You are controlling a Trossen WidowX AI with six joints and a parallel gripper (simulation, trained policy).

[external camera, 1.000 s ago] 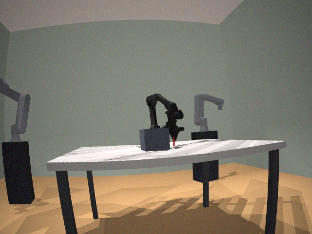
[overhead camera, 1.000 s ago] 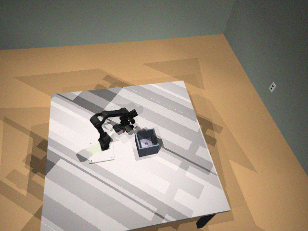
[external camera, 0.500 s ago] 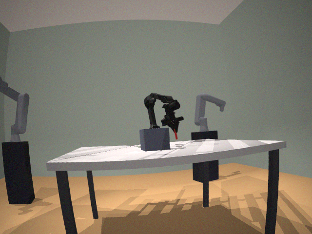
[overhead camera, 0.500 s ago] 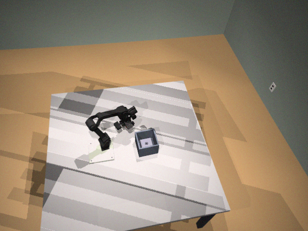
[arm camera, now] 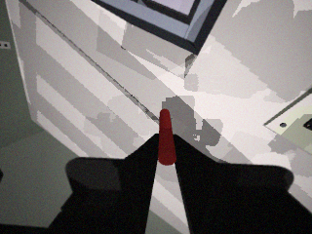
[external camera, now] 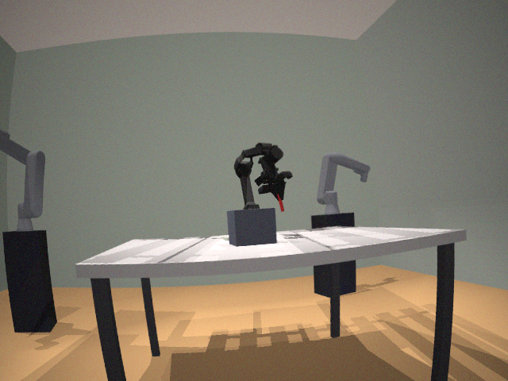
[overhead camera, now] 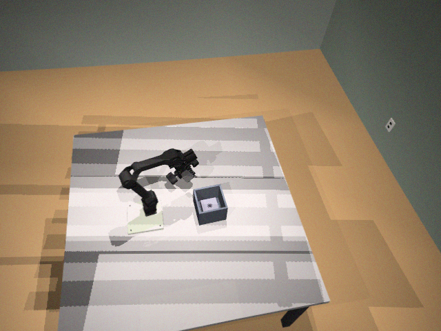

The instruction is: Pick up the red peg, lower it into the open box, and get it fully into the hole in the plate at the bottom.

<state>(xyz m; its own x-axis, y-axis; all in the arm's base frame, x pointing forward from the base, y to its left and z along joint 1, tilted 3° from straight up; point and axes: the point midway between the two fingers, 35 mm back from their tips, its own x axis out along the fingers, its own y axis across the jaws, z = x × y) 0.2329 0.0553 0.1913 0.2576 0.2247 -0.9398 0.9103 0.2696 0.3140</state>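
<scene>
My gripper tip is now 9 cm short of the plate, 17 cm to the left of it and 12 cm above it. The rest, counted from my gripper tip: red peg (1 cm below).
</scene>
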